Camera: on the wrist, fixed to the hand. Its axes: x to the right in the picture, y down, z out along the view.
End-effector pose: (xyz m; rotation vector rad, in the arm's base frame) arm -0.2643 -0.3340 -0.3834 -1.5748 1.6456 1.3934
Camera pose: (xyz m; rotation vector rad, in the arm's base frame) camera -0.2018 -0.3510 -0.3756 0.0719 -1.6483 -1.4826
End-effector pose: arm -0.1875 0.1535 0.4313 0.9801 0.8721 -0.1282
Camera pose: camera -0.2422 0.1478 0.3963 0.8216 0.0181 1.6046
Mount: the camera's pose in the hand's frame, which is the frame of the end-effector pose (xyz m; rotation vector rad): -0.0136 -0.0522 -0.0367 -0.6527 0.2164 1.6819
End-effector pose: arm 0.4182 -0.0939 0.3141 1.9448 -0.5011 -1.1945
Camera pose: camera 0.4403 -0.0375 0.2900 0.5539 -1.0867 0.0270
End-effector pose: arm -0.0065 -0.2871 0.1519 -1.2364 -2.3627 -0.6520
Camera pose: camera -0.0383 -0.3430 0.1630 -2.5148 -0.3060 -0.7641
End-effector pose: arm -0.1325 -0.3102 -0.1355 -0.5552 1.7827 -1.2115
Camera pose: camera -0.1627 -0.3036 -0.0780 0.7444 1.9004 0.4963
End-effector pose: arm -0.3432 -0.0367 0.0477 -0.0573 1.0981 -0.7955
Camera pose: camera -0.4043 -0.0543 0.0621 0.3764 1.1373 1.0801
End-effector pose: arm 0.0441 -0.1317 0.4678 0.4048 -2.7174 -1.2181
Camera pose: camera 0.0754 -0.1870 0.4529 -1.3715 -1.3093 -1.0878
